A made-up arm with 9 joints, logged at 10 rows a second.
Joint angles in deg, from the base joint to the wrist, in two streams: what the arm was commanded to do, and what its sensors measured. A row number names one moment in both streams.
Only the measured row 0 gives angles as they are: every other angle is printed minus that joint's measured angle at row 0.
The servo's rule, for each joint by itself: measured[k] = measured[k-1] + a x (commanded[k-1-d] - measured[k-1]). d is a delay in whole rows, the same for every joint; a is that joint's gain. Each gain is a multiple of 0.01, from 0.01 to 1. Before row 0 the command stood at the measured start. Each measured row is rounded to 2 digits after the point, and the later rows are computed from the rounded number. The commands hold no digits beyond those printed.
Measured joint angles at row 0: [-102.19 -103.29 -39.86 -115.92 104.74 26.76 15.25 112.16 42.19]
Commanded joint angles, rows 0 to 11: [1.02 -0.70 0.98 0.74 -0.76 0.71 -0.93 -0.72 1.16]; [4.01 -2.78 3.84 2.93 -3.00 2.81 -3.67 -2.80 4.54]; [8.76 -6.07 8.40 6.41 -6.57 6.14 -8.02 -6.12 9.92]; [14.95 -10.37 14.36 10.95 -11.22 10.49 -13.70 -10.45 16.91]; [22.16 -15.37 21.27 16.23 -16.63 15.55 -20.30 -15.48 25.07]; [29.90 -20.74 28.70 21.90 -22.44 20.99 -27.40 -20.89 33.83]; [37.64 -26.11 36.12 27.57 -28.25 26.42 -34.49 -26.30 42.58]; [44.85 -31.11 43.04 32.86 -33.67 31.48 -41.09 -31.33 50.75]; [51.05 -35.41 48.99 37.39 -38.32 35.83 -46.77 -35.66 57.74]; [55.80 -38.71 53.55 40.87 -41.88 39.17 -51.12 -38.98 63.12]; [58.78 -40.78 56.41 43.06 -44.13 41.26 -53.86 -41.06 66.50]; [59.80 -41.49 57.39 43.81 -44.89 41.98 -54.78 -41.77 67.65]
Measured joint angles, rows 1 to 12: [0.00 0.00 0.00 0.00 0.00 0.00 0.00 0.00 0.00]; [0.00 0.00 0.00 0.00 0.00 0.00 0.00 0.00 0.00]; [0.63 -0.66 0.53 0.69 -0.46 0.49 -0.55 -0.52 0.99]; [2.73 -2.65 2.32 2.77 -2.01 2.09 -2.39 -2.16 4.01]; [6.47 -5.86 5.60 6.16 -4.79 4.88 -5.71 -5.01 9.03]; [11.73 -10.10 10.33 10.61 -8.71 8.75 -10.42 -8.93 15.73]; [18.20 -15.05 16.24 15.84 -13.54 13.44 -16.25 -13.65 23.67]; [25.45 -20.40 22.97 21.48 -18.97 18.65 -22.83 -18.86 32.31]; [33.01 -25.77 30.07 27.14 -24.63 24.01 -29.71 -24.22 41.04]; [40.35 -30.79 37.07 32.46 -30.14 29.16 -36.42 -29.34 49.29]; [46.98 -35.13 43.51 37.04 -35.13 33.76 -42.53 -33.89 56.47]; [52.45 -38.50 48.93 40.60 -39.25 37.49 -47.60 -37.55 62.12]
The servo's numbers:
d 2
a 0.62 0.94 0.54 0.93 0.61 0.69 0.59 0.72 0.85

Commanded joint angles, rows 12 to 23: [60.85 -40.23 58.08 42.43 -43.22 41.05 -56.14 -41.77 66.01]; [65.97 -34.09 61.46 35.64 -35.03 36.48 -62.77 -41.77 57.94]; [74.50 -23.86 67.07 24.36 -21.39 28.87 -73.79 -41.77 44.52]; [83.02 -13.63 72.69 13.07 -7.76 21.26 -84.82 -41.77 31.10]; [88.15 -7.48 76.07 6.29 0.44 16.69 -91.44 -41.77 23.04]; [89.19 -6.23 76.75 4.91 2.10 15.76 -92.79 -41.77 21.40]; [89.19 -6.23 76.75 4.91 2.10 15.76 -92.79 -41.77 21.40]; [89.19 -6.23 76.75 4.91 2.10 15.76 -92.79 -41.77 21.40]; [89.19 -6.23 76.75 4.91 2.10 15.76 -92.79 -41.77 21.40]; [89.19 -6.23 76.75 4.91 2.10 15.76 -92.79 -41.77 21.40]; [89.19 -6.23 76.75 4.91 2.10 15.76 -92.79 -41.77 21.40]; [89.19 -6.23 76.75 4.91 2.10 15.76 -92.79 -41.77 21.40]
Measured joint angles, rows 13 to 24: [56.37 -40.64 52.97 42.89 -42.23 40.09 -51.29 -40.08 65.84]; [58.50 -41.44 55.36 43.75 -43.85 41.39 -53.35 -41.30 67.38]; [59.96 -40.30 56.83 42.52 -43.47 41.16 -55.00 -41.64 66.22]; [63.69 -34.46 59.33 36.12 -38.32 37.93 -59.58 -41.73 59.18]; [70.39 -24.50 63.51 25.18 -27.99 31.68 -67.96 -41.76 46.72]; [78.22 -14.28 68.47 13.92 -15.65 24.49 -77.91 -41.77 33.44]; [84.38 -7.89 72.57 6.82 -5.84 19.11 -85.89 -41.77 24.60]; [87.36 -6.33 74.83 5.04 -1.00 16.80 -89.96 -41.77 21.88]; [88.49 -6.24 75.87 4.92 0.89 16.08 -91.63 -41.77 21.47]; [88.92 -6.23 76.35 4.91 1.63 15.86 -92.31 -41.77 21.41]; [89.09 -6.23 76.57 4.91 1.92 15.79 -92.59 -41.77 21.40]; [89.15 -6.23 76.67 4.91 2.03 15.77 -92.71 -41.77 21.40]
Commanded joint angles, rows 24 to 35: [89.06 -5.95 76.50 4.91 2.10 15.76 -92.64 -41.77 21.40]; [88.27 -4.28 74.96 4.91 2.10 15.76 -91.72 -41.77 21.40]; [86.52 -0.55 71.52 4.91 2.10 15.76 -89.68 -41.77 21.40]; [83.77 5.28 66.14 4.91 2.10 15.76 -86.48 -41.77 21.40]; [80.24 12.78 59.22 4.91 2.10 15.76 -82.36 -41.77 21.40]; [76.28 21.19 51.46 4.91 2.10 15.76 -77.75 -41.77 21.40]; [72.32 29.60 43.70 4.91 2.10 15.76 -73.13 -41.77 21.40]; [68.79 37.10 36.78 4.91 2.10 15.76 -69.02 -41.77 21.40]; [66.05 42.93 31.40 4.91 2.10 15.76 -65.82 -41.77 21.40]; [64.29 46.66 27.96 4.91 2.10 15.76 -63.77 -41.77 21.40]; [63.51 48.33 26.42 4.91 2.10 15.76 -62.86 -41.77 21.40]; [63.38 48.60 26.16 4.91 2.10 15.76 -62.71 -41.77 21.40]
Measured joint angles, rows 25 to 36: [89.17 -6.23 76.71 4.91 2.07 15.76 -92.76 -41.77 21.40]; [89.18 -6.23 76.73 4.91 2.09 15.76 -92.78 -41.77 21.40]; [89.11 -5.97 76.61 4.91 2.10 15.76 -92.70 -41.77 21.40]; [88.59 -4.38 75.72 4.91 2.10 15.76 -92.12 -41.77 21.40]; [87.31 -0.78 73.45 4.91 2.10 15.76 -90.68 -41.77 21.40]; [85.12 4.92 69.50 4.91 2.10 15.76 -88.20 -41.77 21.40]; [82.09 12.31 63.95 4.91 2.10 15.76 -84.75 -41.77 21.40]; [78.49 20.66 57.21 4.91 2.10 15.76 -80.62 -41.77 21.40]; [74.66 29.06 49.91 4.91 2.10 15.76 -76.20 -41.77 21.40]; [71.02 36.62 42.82 4.91 2.10 15.76 -71.96 -41.77 21.40]; [67.94 42.55 36.65 4.91 2.10 15.76 -68.34 -41.77 21.40]; [65.68 46.41 31.96 4.91 2.10 15.76 -65.64 -41.77 21.40]
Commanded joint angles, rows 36 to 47: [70.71 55.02 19.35 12.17 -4.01 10.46 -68.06 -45.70 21.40]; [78.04 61.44 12.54 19.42 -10.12 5.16 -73.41 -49.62 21.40]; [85.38 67.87 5.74 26.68 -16.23 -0.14 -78.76 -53.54 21.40]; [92.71 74.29 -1.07 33.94 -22.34 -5.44 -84.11 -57.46 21.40]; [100.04 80.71 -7.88 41.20 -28.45 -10.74 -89.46 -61.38 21.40]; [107.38 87.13 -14.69 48.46 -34.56 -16.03 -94.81 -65.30 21.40]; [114.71 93.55 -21.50 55.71 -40.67 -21.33 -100.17 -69.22 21.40]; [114.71 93.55 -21.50 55.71 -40.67 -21.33 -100.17 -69.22 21.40]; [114.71 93.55 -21.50 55.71 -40.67 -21.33 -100.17 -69.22 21.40]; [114.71 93.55 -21.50 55.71 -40.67 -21.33 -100.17 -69.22 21.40]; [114.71 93.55 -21.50 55.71 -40.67 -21.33 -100.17 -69.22 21.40]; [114.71 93.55 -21.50 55.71 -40.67 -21.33 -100.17 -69.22 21.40]
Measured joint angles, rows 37 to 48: [64.33 48.21 28.97 4.91 2.10 15.76 -64.00 -41.77 21.40]; [63.74 48.58 27.45 4.91 2.10 15.76 -63.24 -41.77 21.40]; [68.06 54.63 23.08 11.66 -1.63 12.10 -66.08 -44.60 21.40]; [74.25 61.03 17.39 18.88 -6.81 7.31 -70.40 -48.21 21.40]; [81.15 67.46 11.10 26.13 -12.56 2.17 -75.33 -52.05 21.40]; [88.32 73.88 4.53 33.39 -18.53 -3.08 -80.51 -55.95 21.40]; [95.59 80.30 -2.17 40.65 -24.58 -8.37 -85.79 -59.86 21.40]; [102.90 86.72 -8.93 47.91 -30.67 -13.66 -91.11 -63.78 21.40]; [110.22 93.14 -15.72 55.16 -36.77 -18.95 -96.46 -67.70 21.40]; [113.00 93.53 -18.84 55.67 -39.15 -20.59 -98.65 -68.79 21.40]; [114.06 93.55 -20.28 55.71 -40.08 -21.10 -99.55 -69.10 21.40]; [114.46 93.55 -20.94 55.71 -40.44 -21.26 -99.92 -69.19 21.40]
